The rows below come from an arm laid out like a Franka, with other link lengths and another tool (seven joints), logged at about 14 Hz.
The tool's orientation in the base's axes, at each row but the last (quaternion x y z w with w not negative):
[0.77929, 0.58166, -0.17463, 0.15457]
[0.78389, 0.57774, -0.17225, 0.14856]
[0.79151, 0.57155, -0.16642, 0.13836]
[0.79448, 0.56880, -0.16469, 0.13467]
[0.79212, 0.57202, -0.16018, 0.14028]
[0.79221, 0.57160, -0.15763, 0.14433]
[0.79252, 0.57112, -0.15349, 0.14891]
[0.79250, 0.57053, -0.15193, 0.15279]
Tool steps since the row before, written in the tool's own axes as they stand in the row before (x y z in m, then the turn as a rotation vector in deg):
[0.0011, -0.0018, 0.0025, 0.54, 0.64, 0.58]
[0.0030, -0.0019, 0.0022, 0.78, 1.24, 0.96]
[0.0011, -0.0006, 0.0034, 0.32, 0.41, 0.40]
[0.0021, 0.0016, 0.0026, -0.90, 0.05, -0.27]
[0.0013, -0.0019, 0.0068, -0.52, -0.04, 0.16]
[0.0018, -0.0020, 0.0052, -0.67, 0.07, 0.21]
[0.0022, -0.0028, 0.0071, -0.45, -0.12, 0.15]
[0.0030, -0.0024, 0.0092, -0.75, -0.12, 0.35]
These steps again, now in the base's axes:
[-0.0017, 0.0003, -0.0028, 0.70, 0.03, -0.74]
[-0.0012, 0.0022, -0.0034, 1.31, -0.11, -1.16]
[-0.0006, -0.0003, -0.0036, 0.44, -0.02, -0.49]
[0.0019, 0.0003, -0.0032, -0.19, -0.68, 0.62]
[-0.0021, -0.0011, -0.0068, -0.21, -0.50, 0.07]
[-0.0018, 0.0000, -0.0056, -0.15, -0.68, 0.09]
[-0.0025, -0.0002, -0.0075, -0.26, -0.41, 0.04]
[-0.0020, -0.0005, -0.0098, -0.36, -0.75, -0.01]

